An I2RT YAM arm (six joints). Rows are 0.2 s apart.
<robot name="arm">
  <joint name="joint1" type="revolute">
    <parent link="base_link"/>
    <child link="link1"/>
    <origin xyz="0 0 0.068" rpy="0 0 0"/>
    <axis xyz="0 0 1"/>
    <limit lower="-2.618" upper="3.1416"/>
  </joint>
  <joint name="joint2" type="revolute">
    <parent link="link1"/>
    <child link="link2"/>
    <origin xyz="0.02 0.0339 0.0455" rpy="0 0 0"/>
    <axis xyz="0 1 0"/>
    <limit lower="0" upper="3.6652"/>
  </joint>
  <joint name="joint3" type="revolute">
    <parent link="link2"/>
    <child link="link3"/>
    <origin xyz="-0.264 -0.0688 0" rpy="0 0 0"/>
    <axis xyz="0 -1 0"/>
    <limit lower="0" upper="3.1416"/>
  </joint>
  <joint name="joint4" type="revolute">
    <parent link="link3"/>
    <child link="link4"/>
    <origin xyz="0.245 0.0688 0.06" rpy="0 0 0"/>
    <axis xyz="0 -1 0"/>
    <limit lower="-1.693" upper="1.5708"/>
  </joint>
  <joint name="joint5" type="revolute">
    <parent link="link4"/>
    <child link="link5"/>
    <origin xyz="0.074 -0.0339 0.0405" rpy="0 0 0"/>
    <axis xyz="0 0 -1"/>
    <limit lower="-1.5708" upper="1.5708"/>
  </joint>
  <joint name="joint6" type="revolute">
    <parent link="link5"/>
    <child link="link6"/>
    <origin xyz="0.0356 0 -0.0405" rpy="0 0 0"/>
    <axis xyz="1 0 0"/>
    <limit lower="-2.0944" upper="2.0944"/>
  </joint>
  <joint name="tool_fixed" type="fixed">
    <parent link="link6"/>
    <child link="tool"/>
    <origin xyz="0 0 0" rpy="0 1.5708 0"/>
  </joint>
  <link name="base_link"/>
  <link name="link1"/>
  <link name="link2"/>
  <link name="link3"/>
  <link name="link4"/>
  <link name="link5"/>
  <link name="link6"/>
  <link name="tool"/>
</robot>
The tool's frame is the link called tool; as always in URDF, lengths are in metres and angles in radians.
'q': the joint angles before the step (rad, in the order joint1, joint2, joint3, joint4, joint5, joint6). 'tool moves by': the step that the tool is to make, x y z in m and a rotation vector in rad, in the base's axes. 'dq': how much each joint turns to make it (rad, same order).
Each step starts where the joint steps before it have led.
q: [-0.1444 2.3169 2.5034 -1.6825 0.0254 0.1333]
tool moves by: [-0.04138 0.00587 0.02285 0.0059 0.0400 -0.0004]
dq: [-0.0004 -0.1942 -0.2281 -0.0065 -0.0001 0.0000]
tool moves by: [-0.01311 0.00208 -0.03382 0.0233 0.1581 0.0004]
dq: [0.0004 -0.0374 -0.2026 0.0054 -0.0003 0.0000]
